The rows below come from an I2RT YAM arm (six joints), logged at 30 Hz.
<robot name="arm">
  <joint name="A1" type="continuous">
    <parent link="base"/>
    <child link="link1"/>
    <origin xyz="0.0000 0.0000 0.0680" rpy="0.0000 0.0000 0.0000"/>
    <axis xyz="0 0 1"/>
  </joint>
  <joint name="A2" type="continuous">
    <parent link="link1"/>
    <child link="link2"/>
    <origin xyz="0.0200 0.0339 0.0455" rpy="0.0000 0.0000 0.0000"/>
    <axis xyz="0 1 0"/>
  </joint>
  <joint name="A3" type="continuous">
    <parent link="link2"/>
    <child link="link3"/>
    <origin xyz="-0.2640 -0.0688 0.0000" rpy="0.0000 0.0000 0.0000"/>
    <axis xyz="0 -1 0"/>
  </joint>
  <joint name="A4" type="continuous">
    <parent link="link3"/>
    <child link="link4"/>
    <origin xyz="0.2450 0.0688 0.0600" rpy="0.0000 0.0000 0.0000"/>
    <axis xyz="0 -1 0"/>
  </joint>
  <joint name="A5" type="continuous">
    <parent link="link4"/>
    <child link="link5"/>
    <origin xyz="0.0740 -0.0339 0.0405" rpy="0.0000 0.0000 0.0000"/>
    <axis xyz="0 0 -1"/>
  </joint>
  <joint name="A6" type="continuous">
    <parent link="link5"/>
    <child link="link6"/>
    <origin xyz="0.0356 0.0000 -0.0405" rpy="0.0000 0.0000 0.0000"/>
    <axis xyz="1 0 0"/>
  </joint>
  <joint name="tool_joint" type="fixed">
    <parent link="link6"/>
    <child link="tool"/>
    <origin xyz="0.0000 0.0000 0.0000" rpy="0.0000 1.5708 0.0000"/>
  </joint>
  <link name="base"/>
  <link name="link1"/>
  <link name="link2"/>
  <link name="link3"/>
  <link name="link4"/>
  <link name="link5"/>
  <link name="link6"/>
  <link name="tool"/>
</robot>
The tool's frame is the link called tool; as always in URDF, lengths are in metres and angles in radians. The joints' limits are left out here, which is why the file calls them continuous.
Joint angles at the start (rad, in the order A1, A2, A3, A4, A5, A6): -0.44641 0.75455 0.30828 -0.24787 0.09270 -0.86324
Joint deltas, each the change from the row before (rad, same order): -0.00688 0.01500 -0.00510 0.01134 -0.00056 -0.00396; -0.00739 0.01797 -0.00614 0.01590 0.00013 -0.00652; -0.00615 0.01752 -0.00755 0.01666 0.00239 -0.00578; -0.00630 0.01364 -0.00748 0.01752 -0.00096 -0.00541; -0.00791 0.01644 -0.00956 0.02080 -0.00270 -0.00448; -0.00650 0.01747 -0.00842 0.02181 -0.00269 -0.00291; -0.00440 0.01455 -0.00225 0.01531 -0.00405 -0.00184; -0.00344 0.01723 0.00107 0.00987 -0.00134 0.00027
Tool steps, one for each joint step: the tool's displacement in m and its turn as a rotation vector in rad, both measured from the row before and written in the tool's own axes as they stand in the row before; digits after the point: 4 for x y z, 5 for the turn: 0.0016 0.0006 0.0027 -0.00390 0.00951 -0.00036; 0.0017 0.0007 0.0032 -0.00288 0.00995 -0.00250; 0.0019 0.0010 0.0032 -0.00223 0.01100 -0.00255; 0.0016 0.0008 0.0026 -0.00067 0.00544 -0.00161; 0.0021 0.0012 0.0032 -0.00236 0.00607 0.00027; 0.0017 0.0010 0.0031 -0.00211 0.00447 0.00104; 0.0005 0.0000 0.0021 -0.00184 0.00048 0.00097; 0.0003 -0.0002 0.0021 -0.00428 0.00499 0.00205
